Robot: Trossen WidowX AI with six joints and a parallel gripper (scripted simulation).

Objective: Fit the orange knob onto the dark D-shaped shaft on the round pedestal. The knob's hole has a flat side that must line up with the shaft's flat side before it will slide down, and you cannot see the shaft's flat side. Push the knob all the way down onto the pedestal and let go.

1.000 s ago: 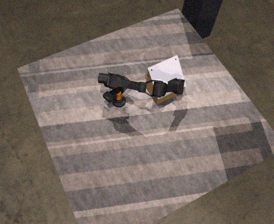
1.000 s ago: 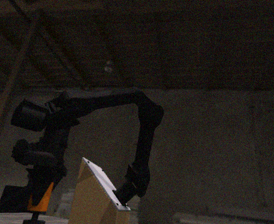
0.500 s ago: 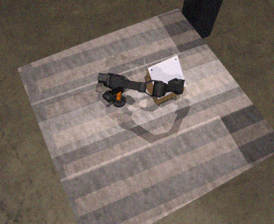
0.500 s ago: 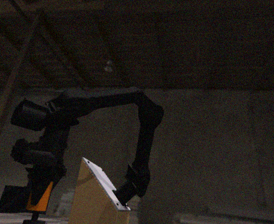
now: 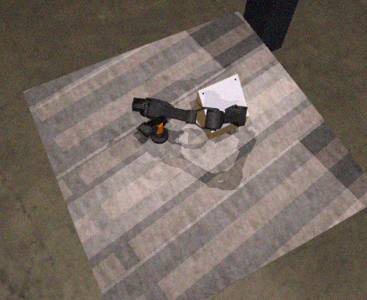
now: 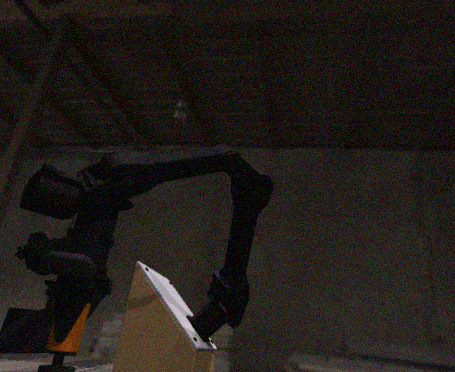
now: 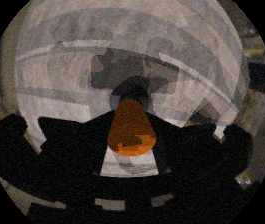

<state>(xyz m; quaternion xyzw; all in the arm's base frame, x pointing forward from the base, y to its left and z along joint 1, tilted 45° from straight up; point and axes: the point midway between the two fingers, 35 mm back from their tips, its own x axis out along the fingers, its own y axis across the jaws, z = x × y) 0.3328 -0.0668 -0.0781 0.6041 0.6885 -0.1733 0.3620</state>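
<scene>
Right now the orange knob is 20 mm above my gripper tip. The rest, counted from my gripper tip: dark pedestal: 40 mm below.
</scene>
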